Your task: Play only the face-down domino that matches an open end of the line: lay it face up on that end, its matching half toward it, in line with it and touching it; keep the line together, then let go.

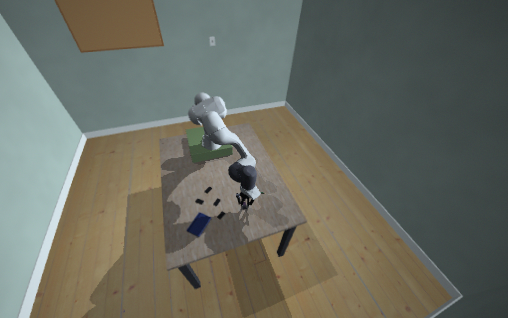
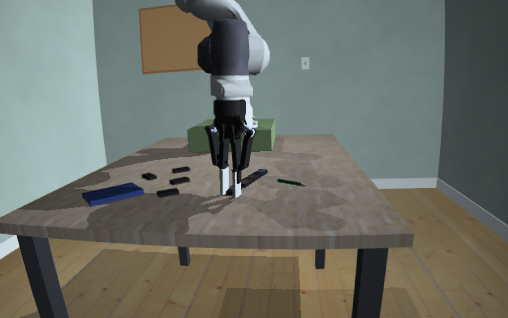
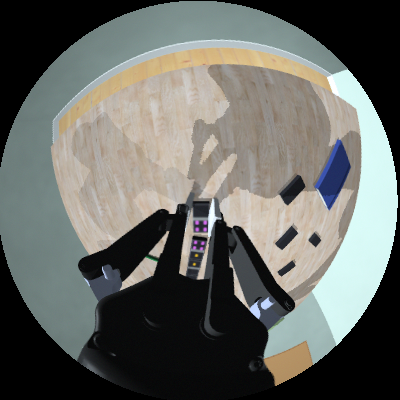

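Note:
My gripper [image 1: 245, 207] [image 2: 231, 193] [image 3: 201, 202] is shut on a face-up domino [image 3: 201, 223], with one finger on each long side. Its half with four magenta pips faces the line; its blank half points away. The line of face-up dominoes [image 2: 256, 177] [image 3: 198, 251] runs back from there, and its near half also shows four magenta pips, with yellow single pips behind. The held domino is nearly in line with it, the line slanting slightly. A narrow gap or dark edge shows between them; contact is unclear. Several face-down dominoes [image 1: 217, 202] [image 2: 179, 180] [image 3: 286, 238] lie apart to one side.
A blue book-like slab [image 1: 199, 225] [image 2: 113, 194] [image 3: 333, 175] lies beyond the face-down dominoes. A green pencil [image 2: 291, 182] lies on the other side of the line. A green block [image 1: 199, 156] [image 2: 200, 140] stands at the arm's base.

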